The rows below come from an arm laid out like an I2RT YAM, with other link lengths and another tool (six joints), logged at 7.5 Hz.
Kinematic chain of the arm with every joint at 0, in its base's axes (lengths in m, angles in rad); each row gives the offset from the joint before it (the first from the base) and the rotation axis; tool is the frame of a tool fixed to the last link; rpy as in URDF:
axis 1: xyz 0 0 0.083 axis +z
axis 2: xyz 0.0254 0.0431 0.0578 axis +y
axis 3: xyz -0.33 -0.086 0 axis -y
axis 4: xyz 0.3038 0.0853 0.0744 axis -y
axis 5: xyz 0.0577 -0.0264 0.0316 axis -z
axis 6: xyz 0.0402 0 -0.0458 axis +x
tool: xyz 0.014 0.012 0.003 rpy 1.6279 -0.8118 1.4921
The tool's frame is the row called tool.
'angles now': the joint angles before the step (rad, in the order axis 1, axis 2, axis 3, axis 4, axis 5, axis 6). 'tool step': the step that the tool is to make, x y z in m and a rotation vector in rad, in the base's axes. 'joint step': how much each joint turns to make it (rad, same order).
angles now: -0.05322, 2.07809, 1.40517, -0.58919, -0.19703, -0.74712
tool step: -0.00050, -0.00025, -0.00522, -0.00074, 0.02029, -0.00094
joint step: -0.00037, 0.01105, -0.00001, -0.00915, 0.00191, 0.00001
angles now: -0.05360, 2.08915, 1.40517, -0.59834, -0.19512, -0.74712
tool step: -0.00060, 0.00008, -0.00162, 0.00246, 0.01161, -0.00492
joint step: -0.00001, 0.00344, 0.00000, -0.00726, -0.00039, 0.00533
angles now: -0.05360, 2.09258, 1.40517, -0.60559, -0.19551, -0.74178
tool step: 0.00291, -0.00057, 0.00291, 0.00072, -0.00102, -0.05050
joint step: -0.00001, -0.00038, 0.00951, 0.00040, 0.01336, 0.04958
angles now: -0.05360, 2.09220, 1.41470, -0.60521, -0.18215, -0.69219
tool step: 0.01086, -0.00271, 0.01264, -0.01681, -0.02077, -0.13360
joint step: 0.00038, -0.00192, 0.04081, -0.00192, 0.05569, 0.12436
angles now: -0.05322, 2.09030, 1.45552, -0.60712, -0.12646, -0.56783
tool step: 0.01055, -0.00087, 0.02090, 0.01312, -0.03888, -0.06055
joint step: -0.00037, -0.00765, 0.05569, -0.01755, 0.00649, 0.06219
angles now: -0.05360, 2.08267, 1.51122, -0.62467, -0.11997, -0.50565
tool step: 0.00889, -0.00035, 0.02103, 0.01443, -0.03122, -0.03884
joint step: 0.00001, -0.00457, 0.05952, -0.02862, 0.00000, 0.04235
